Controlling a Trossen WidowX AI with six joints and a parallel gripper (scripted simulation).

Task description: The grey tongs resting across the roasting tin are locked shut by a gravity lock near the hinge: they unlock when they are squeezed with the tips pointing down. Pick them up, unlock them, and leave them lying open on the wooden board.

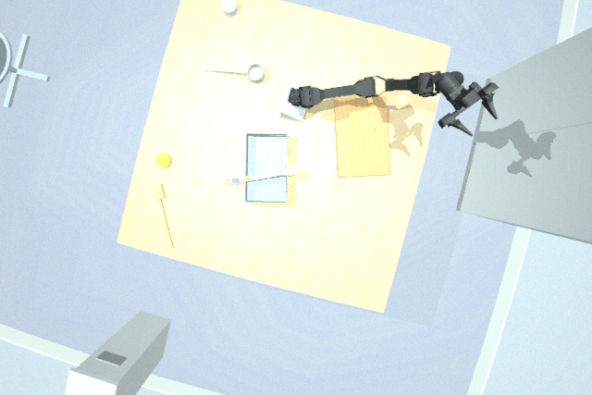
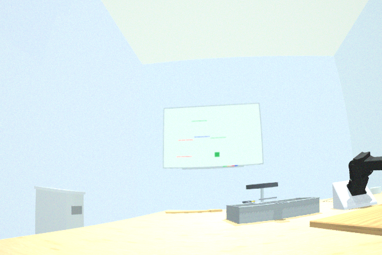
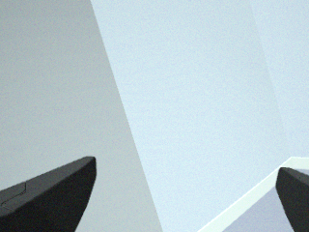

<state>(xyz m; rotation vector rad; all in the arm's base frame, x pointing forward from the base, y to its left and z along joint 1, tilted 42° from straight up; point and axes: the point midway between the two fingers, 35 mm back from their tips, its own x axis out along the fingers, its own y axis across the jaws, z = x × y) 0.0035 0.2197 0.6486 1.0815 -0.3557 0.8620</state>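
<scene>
Now: the yellow lock piece 370 mm ahead of my gripper tip, 730 mm to the right of it and 340 mm below it. Round my gripper tip: wooden board (50 mm ahead, 280 mm to the right, 400 mm below); roasting tin (300 mm ahead, 660 mm to the right, 380 mm below).
</scene>
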